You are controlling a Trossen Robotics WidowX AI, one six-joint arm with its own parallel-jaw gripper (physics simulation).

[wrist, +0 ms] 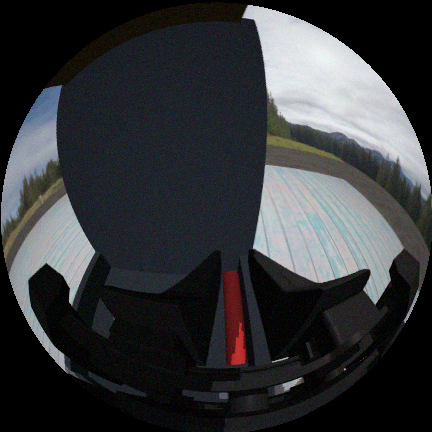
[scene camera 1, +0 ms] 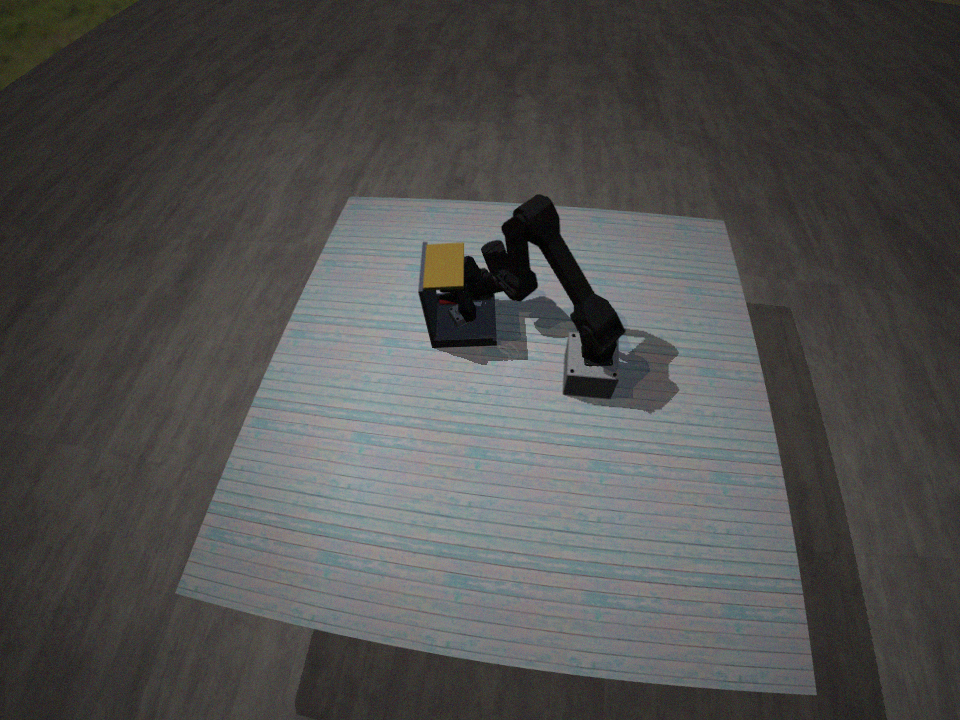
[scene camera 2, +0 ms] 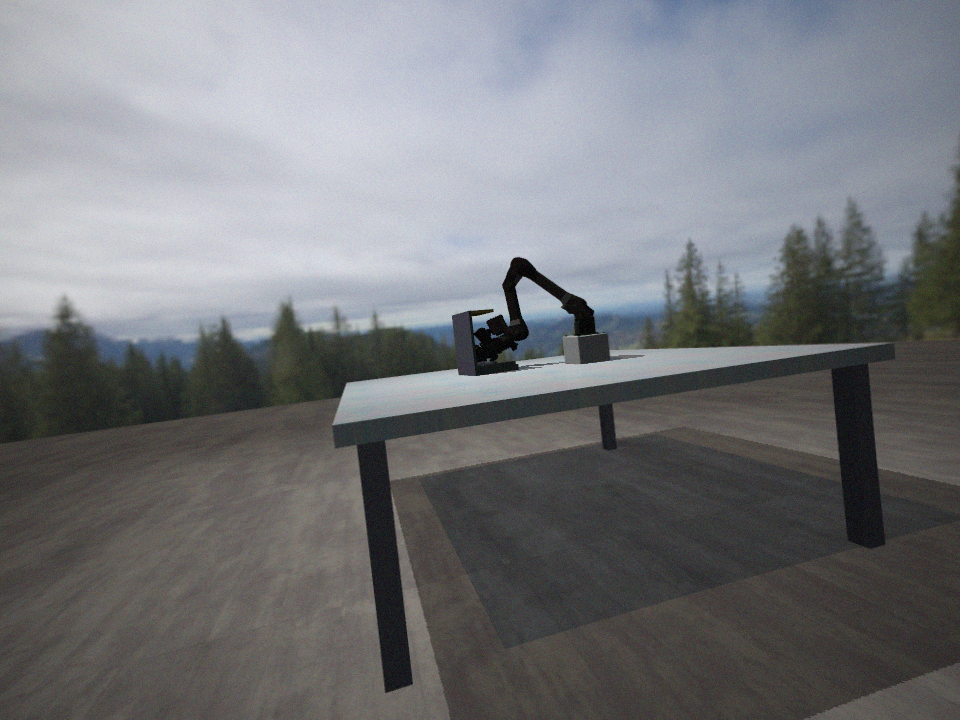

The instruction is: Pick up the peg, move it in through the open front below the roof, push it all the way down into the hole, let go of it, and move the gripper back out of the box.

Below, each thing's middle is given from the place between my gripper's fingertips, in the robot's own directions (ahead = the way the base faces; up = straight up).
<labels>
I see my gripper 40 mm past the red peg (wrist: 235, 345) and 30 mm above it. Also, from my hand: dark back wall (scene camera 2: 462, 323): 10 mm ahead, 60 mm to the left, 70 mm above; yellow roof (scene camera 1: 444, 263): 40 mm behind, 60 mm to the left, 170 mm above; dark box (scene camera 1: 482, 331): 70 mm behind, 60 mm to the left, 70 mm above.
</labels>
